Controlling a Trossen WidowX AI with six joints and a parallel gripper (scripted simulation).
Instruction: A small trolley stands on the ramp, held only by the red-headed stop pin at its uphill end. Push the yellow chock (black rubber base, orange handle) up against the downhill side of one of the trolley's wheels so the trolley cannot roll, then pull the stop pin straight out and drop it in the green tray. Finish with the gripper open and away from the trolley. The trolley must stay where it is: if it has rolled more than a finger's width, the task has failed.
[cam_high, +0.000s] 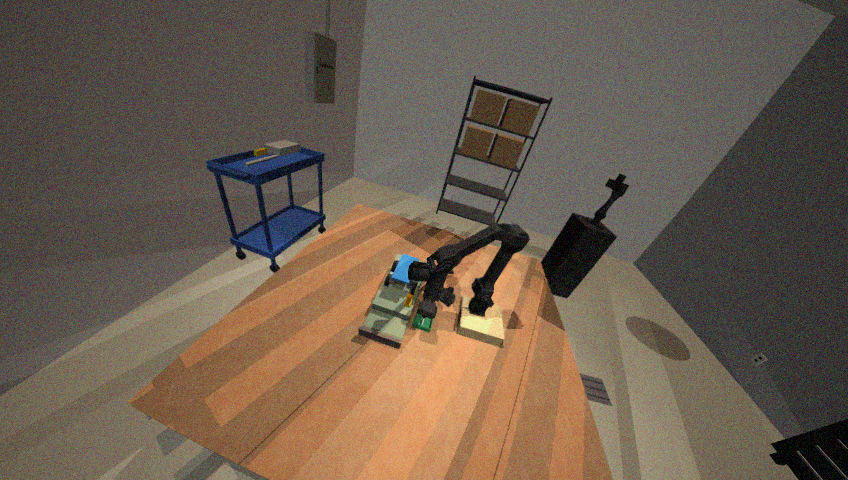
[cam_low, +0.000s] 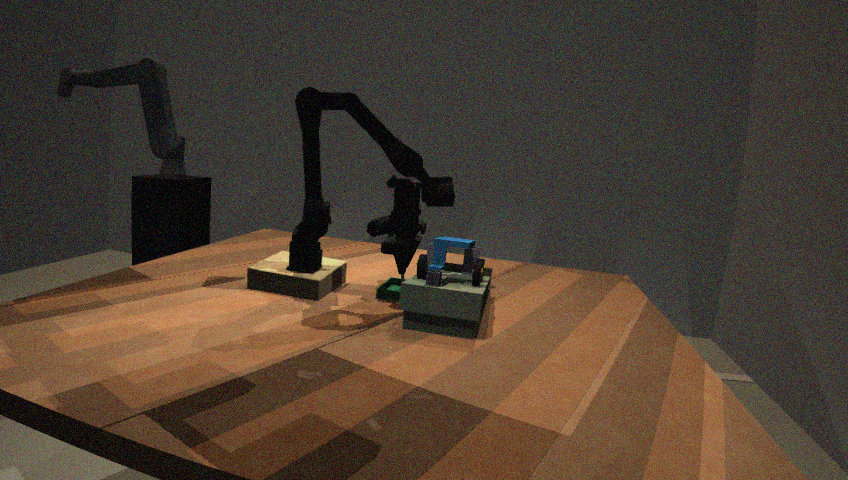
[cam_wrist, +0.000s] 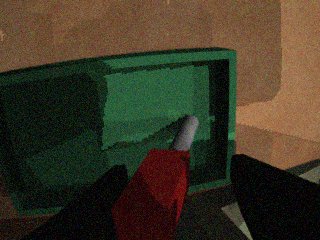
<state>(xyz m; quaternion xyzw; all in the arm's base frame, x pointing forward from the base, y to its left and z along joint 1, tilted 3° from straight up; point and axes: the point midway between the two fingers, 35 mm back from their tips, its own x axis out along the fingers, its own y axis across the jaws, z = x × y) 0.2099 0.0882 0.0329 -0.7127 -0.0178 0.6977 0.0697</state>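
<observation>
My gripper tip is now 60 mm above the green tray and 20 mm to the left of it. From my gripper tip the other things lie so: ramp: 120 mm to the right, 120 mm ahead; red-headed stop pin: right at my gripper tip; yellow chock: 70 mm ahead, 30 mm to the right, 30 mm above.
</observation>
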